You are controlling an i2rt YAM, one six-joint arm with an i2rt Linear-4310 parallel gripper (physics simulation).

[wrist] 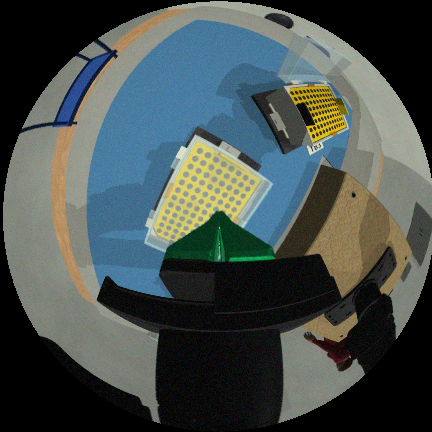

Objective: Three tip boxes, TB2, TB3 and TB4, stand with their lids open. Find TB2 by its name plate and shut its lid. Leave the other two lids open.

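Frame: origin at the arm's base, x ahead, y left, z up, level; millimetres.
Seen in the pictures: gripper, fingertip midpoint: (218,216); arm's base, link origin: (363,290).
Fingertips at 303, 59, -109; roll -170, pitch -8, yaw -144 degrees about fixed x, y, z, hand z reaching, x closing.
Observation:
Offsets run from my fingertips to a thing's top centre, as dx, dy, dz. "spot": to the spot under its first point. Level surfaces: height alone.
A tip box @[-1, +7, -6] (207,187) with a yellow grid is near the middle of the wrist view. Its grid looks pale through a clear lid that lies over it; whether the lid is fully down I cannot tell. No name plate shows on this box. Box TB3 @[-35, -207, -9] (322,112) is at the upper right, with a readable name plate @[spot: -100, -178, -82] (315,148) and its clear lid @[spot: +38, -215, +13] (305,60) standing open. A third tip box does not show. My gripper (218,216) is shut and empty, its green fingertips overlapping the near end of the middle box in view; whether they touch it I cannot tell.
The boxes stand on a blue mat @[dz -84] (165,65). A tan board (335,235) with a dark side is at the right, with a black fixture (362,285) on it. A blue framed panel (82,92) is at the upper left. A small figure in red (337,350) is at the lower right.

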